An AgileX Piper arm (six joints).
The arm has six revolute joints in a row. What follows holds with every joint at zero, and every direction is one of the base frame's. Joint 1 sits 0.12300 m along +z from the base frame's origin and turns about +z. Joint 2 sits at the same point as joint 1 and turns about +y. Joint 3 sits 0.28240 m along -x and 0.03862 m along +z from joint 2 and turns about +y. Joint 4 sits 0.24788 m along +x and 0.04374 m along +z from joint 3 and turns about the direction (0.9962, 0, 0.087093). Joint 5 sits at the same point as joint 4 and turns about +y. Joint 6 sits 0.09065 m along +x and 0.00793 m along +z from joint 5 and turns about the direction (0.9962, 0, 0.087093). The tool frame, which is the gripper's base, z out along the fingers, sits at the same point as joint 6; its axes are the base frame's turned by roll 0.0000, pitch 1.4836 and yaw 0.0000 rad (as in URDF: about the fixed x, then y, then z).
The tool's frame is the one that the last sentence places.
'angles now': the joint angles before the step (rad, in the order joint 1, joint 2, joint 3, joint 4, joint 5, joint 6). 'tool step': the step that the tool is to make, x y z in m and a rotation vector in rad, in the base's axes. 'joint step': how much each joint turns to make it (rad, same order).
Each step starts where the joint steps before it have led.
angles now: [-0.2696 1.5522 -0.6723 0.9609 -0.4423 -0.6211]
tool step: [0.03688 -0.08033 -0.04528 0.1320 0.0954 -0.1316]
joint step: [-0.2140 0.3051 -0.2517 0.0001 0.1463 -0.0001]
